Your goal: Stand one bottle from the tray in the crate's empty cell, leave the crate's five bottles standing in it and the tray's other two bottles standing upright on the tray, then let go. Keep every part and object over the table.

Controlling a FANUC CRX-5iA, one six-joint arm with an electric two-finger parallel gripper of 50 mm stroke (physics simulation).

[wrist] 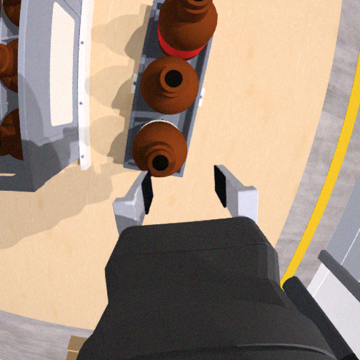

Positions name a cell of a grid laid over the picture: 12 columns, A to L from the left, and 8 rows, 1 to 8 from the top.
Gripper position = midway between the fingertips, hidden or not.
I see my gripper (G5), a green-banded bottle (F2) and a white-banded bottle (F4).
